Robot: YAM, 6 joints.
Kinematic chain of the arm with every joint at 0, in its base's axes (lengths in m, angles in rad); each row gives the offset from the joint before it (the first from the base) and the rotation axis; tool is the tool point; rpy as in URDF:
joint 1: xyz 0 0 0.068 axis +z
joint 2: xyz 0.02 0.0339 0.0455 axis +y
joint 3: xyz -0.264 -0.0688 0 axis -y
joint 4: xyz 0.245 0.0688 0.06 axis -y
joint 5: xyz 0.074 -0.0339 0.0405 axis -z
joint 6: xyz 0.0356 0 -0.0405 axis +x
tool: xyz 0 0 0 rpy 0 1.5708 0
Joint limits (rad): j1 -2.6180..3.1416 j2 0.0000..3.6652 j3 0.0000..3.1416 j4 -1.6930..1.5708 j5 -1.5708..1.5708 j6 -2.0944..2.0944
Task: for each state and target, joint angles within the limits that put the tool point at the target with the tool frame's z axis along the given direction. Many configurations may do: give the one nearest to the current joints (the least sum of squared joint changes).
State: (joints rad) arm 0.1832 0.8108 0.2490 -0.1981 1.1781 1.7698
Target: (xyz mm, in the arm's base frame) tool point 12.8 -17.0 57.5 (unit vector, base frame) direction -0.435 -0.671 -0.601
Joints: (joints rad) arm 0.2386 1.5793 0.0016 -0.7618 0.5811 1.7698
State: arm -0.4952 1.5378 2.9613 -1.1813 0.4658 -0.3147
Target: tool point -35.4 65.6 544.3 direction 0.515 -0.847 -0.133
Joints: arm -1.0594 0.8273 2.2549 -1.5611 -0.0346 -0.3147
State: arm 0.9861 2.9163 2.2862 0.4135 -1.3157 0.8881
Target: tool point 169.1 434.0 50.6 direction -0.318 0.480 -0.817
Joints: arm 1.1624 2.4171 1.5899 -0.3765 -0.5038 0.8881
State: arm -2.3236 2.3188 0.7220 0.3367 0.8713 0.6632
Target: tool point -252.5 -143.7 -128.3 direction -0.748 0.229 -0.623
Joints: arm -2.5497 2.8060 0.8236 1.0810 0.6527 0.6632
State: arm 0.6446 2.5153 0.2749 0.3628 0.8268 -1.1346
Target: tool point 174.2 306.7 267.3 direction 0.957 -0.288 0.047
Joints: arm 1.1545 1.7382 0.9357 1.1658 1.4382 -1.1346
